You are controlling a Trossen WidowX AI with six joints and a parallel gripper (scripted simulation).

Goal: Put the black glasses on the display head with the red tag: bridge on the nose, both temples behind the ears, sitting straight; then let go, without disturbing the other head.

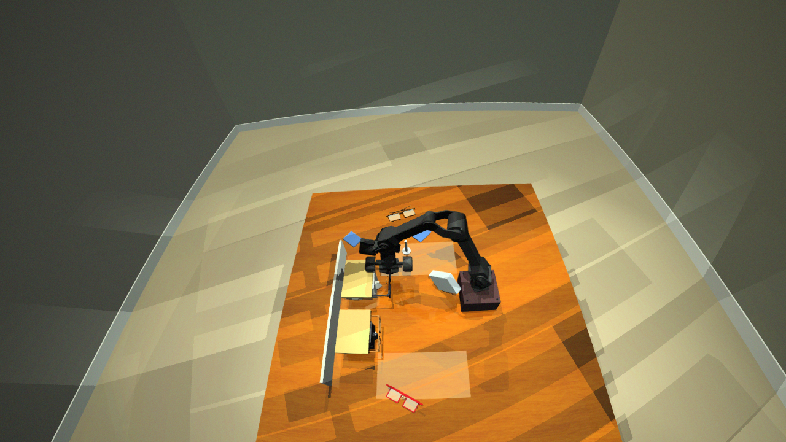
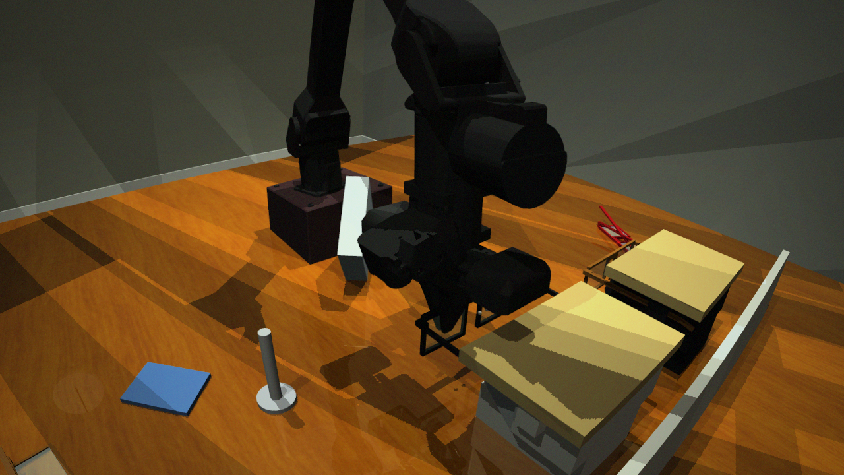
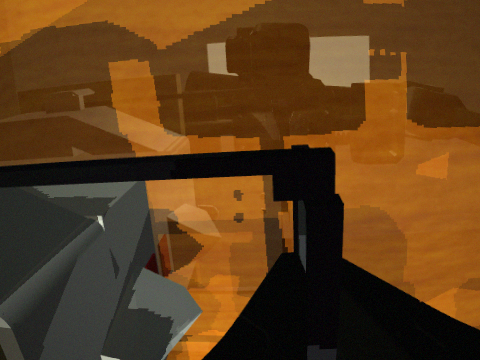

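The pale head lies 10 cm ahead of my gripper tip, 2 cm to the left of it and 1 cm below it. The rest, counted from my gripper tip: white rail 25 cm ahead, 11 cm to the left, 1 cm below; then white block 22 cm behind, 9 cm to the left; then grey post 14 cm to the right, 9 cm behind, 4 cm below.
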